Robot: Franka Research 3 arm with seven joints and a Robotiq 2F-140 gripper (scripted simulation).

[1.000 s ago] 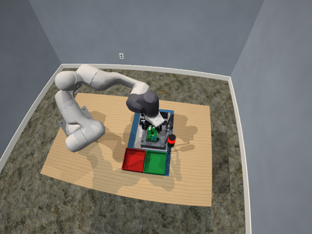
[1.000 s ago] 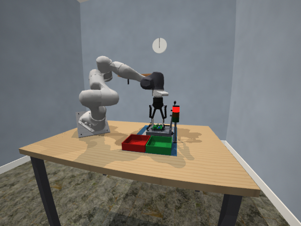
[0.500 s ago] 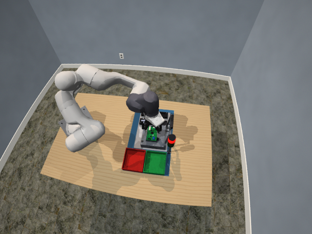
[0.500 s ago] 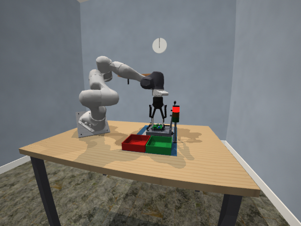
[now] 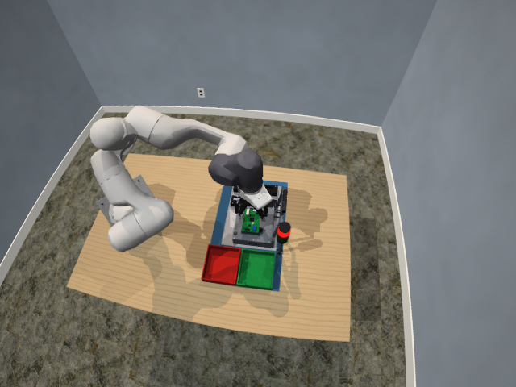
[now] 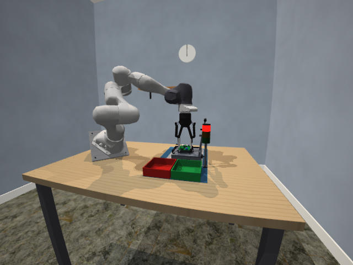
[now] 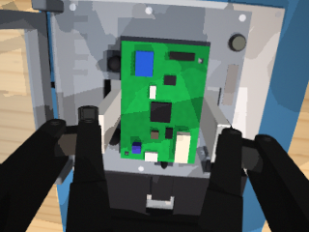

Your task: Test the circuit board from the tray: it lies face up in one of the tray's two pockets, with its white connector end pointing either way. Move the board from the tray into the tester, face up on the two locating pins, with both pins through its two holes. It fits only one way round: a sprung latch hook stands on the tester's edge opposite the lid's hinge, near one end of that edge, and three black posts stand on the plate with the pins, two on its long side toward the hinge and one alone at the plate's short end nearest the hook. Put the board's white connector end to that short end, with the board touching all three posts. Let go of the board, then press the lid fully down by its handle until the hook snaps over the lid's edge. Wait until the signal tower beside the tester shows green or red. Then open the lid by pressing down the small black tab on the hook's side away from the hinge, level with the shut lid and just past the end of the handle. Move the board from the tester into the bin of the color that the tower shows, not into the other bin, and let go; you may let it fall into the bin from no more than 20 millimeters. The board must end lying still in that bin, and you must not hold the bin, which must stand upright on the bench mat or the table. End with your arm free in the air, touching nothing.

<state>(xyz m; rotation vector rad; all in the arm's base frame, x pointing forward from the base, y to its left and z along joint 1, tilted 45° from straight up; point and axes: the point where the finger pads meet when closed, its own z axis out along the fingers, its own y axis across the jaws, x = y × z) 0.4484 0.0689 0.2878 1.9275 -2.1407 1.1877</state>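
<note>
The tester plate is 10 mm ahead of my hand, 10 mm to the left of it and 40 mm below it. Also, from my hand: green circuit board 20 mm below; then clear lid 110 mm ahead, 30 mm to the right, 70 mm above; then green bin 10 mm behind, 200 mm to the right, 100 mm below.
</note>
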